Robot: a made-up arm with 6 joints.
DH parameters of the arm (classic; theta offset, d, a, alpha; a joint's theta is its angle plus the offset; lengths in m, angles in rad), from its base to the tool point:
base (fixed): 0 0.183 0 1.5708
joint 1: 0 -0.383 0.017 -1.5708
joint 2: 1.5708 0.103 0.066 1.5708
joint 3: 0 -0.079 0.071 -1.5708
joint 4: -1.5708 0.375 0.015 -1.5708
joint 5: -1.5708 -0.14 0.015 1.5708
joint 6: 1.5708 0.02 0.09 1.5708
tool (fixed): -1.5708 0.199 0 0
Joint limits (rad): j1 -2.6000..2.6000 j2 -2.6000..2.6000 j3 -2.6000..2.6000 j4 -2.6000..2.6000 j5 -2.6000..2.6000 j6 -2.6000..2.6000
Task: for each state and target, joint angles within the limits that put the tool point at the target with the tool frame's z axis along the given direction. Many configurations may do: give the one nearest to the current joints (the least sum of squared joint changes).
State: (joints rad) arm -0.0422 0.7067 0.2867 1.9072 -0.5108 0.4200
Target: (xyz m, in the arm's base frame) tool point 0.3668 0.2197 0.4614 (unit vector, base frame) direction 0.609 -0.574 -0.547
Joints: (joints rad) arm -0.5312 0.9217 0.5933 2.0628 -1.0983 0.4170
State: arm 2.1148 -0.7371 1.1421 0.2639 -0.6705 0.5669
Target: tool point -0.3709 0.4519 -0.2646 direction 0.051 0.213 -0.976
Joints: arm 2.0756 -0.7652 0.3052 0.4759 -0.9929 0.0862
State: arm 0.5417 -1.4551 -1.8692 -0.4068 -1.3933 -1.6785
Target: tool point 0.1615 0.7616 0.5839 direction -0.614 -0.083 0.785
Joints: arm 0.5903 -1.1968 -1.8671 -0.5552 -0.9422 -2.2833
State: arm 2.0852 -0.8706 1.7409 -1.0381 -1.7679 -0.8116
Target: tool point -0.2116 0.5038 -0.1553 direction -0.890 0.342 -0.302
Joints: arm 1.3654 -1.2841 2.1436 -1.3261 -1.7106 -0.2392
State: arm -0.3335 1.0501 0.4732 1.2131 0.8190 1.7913
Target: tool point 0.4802 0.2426 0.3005 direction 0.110 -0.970 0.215
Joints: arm -0.8696 1.6712 0.6120 0.9396 1.7857 1.9211
